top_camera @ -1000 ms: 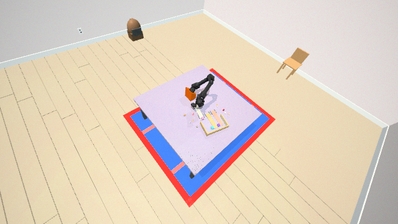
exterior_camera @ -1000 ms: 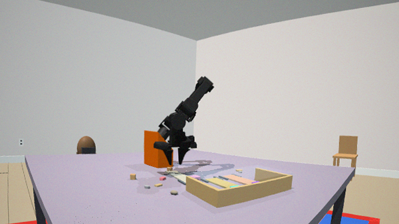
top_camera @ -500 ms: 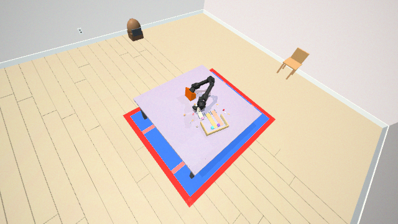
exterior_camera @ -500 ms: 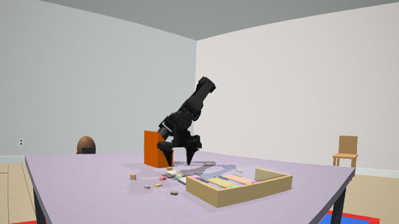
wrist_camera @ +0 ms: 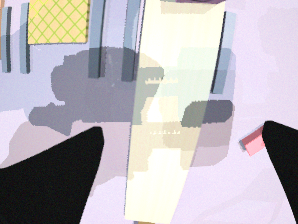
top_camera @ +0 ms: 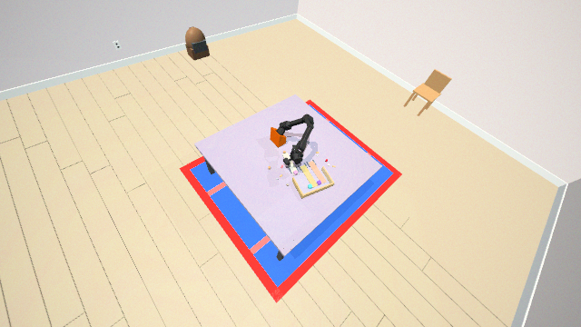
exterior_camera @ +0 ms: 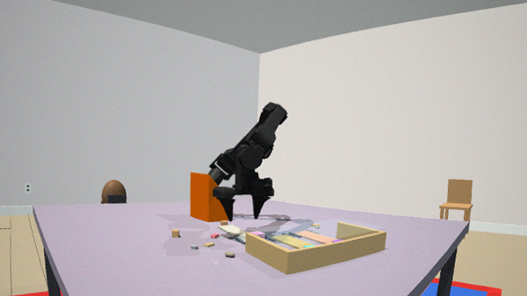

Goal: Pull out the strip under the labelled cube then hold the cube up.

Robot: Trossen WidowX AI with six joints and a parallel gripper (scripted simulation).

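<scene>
My gripper tip is 50 mm above the cream strip, 20 mm past it and 10 mm to the right of it.
</scene>
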